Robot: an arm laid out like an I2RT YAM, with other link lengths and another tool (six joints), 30 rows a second.
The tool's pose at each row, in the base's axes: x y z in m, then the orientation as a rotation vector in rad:
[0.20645 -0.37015 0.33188 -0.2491 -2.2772 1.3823]
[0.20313 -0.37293 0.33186 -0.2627 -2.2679 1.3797]
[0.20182 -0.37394 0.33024 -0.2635 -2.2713 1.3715]
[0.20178 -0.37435 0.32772 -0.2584 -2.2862 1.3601]
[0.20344 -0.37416 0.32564 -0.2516 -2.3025 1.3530]
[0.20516 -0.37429 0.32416 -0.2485 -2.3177 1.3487]
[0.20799 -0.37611 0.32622 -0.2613 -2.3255 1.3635]
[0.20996 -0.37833 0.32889 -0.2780 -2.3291 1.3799]
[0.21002 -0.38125 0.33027 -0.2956 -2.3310 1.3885]
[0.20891 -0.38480 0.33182 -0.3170 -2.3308 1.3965]
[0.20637 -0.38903 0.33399 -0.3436 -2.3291 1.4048]
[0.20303 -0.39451 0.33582 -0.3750 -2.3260 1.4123]
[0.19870 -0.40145 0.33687 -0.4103 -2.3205 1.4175]
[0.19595 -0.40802 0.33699 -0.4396 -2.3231 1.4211]
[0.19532 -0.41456 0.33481 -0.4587 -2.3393 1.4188]
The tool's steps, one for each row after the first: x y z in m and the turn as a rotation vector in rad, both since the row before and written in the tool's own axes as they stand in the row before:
[0.00184 -0.00104 0.00378 0.0002 0.0123 0.0050]
[0.00027 0.00104 0.00205 -0.0062 0.0012 -0.0017]
[-0.00087 0.00201 0.00132 -0.0119 -0.0081 -0.0033]
[-0.00199 0.00178 -0.00011 -0.0098 -0.0116 -0.0023]
[-0.00199 0.00109 -0.00009 -0.0083 -0.0109 0.0009]
[-0.00259 -0.00288 -0.00076 0.0030 -0.0088 0.0161]
[-0.00186 -0.00352 -0.00028 0.0050 -0.0052 0.0179]
[-0.00080 -0.00263 0.00169 0.0012 -0.0003 0.0151]
[0.00001 -0.00304 0.00265 0.0011 0.0025 0.0167]
[0.00110 -0.00389 0.00357 0.0011 0.0047 0.0198]
[0.00114 -0.00419 0.00507 0.0005 0.0072 0.0223]
[0.00113 -0.00420 0.00701 -0.0002 0.0107 0.0235]
[-0.00044 -0.00316 0.00637 -0.0040 0.0036 0.0213]
[-0.00274 -0.00096 0.00628 -0.0119 -0.0064 0.0160]

